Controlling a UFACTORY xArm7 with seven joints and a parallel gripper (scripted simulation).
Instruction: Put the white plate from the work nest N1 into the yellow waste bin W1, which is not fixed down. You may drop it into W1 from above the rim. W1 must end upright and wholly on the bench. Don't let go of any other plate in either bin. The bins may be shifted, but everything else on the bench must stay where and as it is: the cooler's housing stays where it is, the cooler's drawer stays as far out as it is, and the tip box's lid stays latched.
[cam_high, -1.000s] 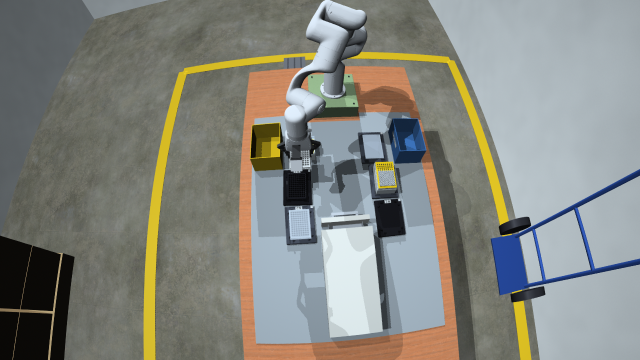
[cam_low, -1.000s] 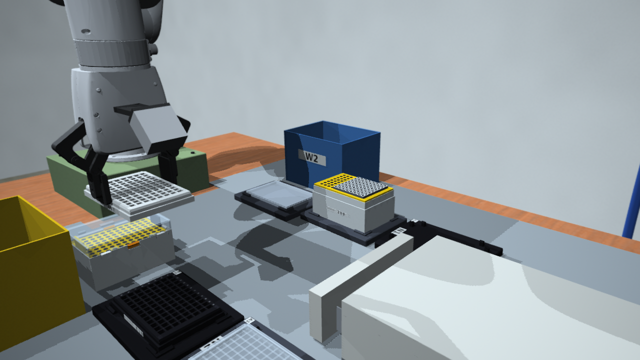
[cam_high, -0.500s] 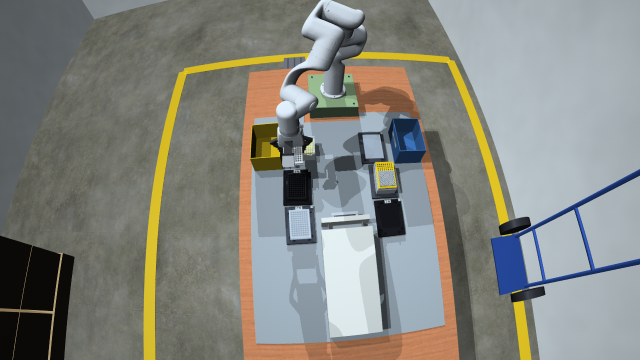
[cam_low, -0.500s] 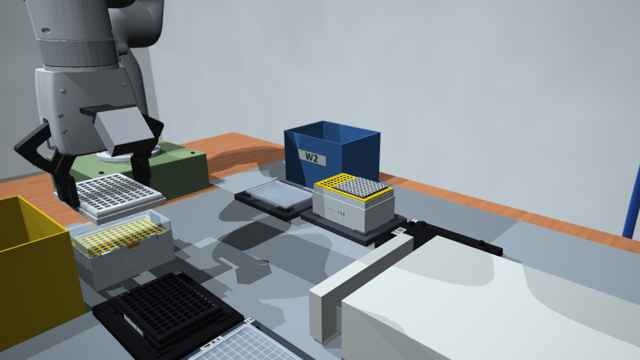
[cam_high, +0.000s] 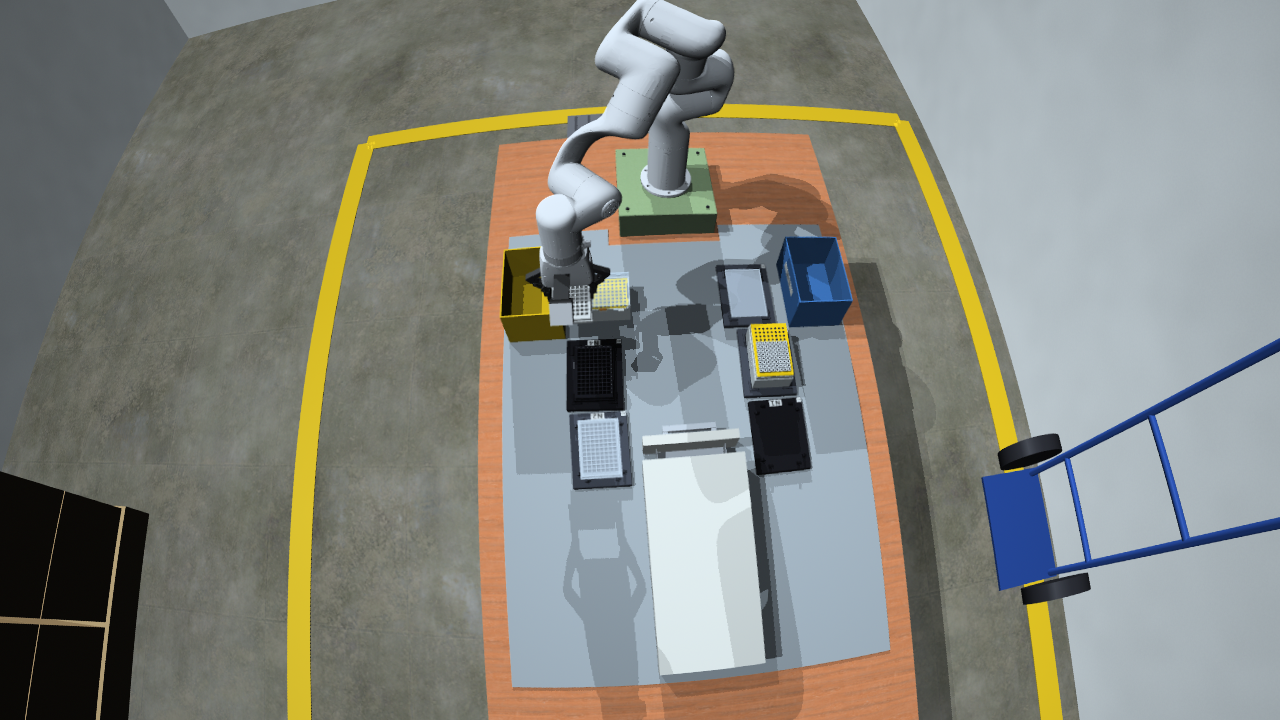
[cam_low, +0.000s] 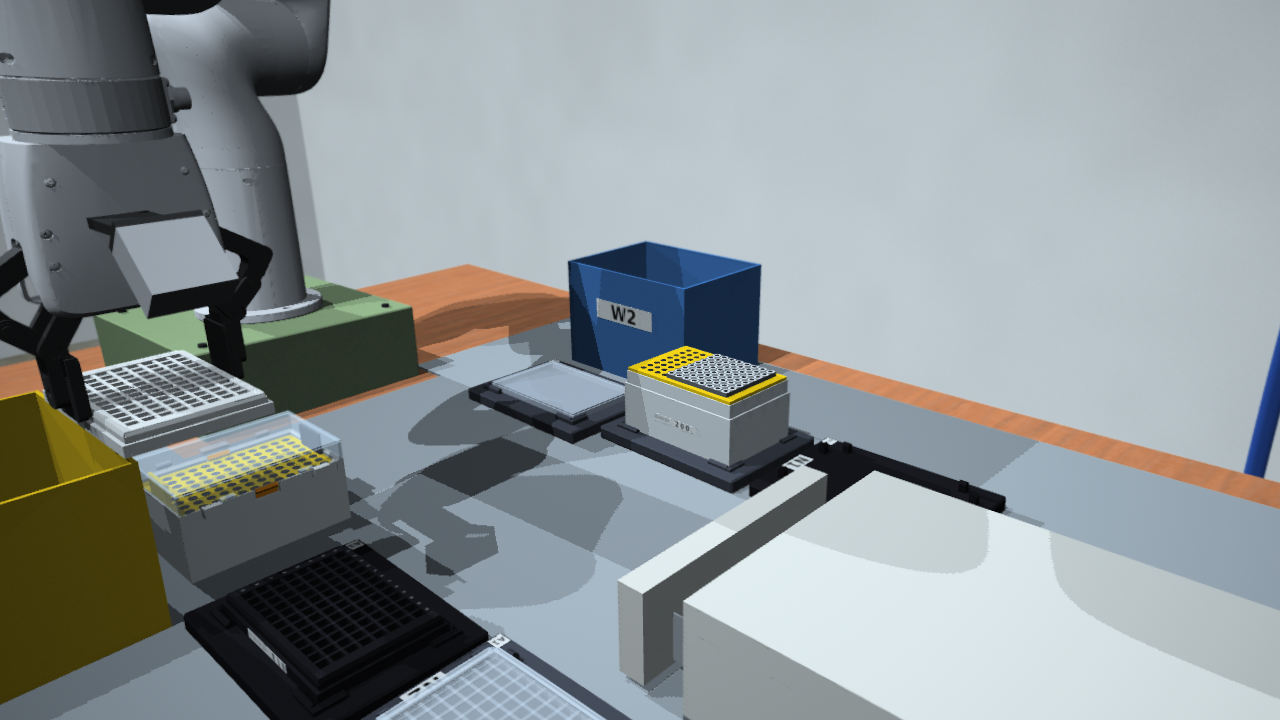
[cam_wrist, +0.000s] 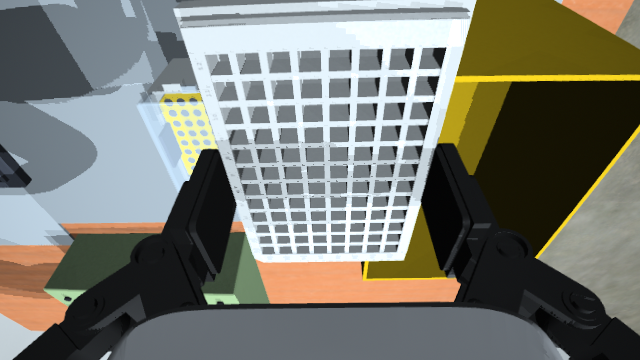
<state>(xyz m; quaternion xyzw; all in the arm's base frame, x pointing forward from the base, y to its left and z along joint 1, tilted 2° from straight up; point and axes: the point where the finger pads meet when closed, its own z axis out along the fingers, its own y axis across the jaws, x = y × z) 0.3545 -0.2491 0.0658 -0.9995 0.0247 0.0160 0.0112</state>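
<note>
Now: hand 12 cm above the yellow bin W1, 9 cm to the left of it and 7 cm past it. The rest, counted from my hand: clear plate: 29 cm ahead, 14 cm below, 3 cm to the left; white plate: 1 cm below; black plate: 14 cm below, 12 cm ahead, 3 cm to the left.
</note>
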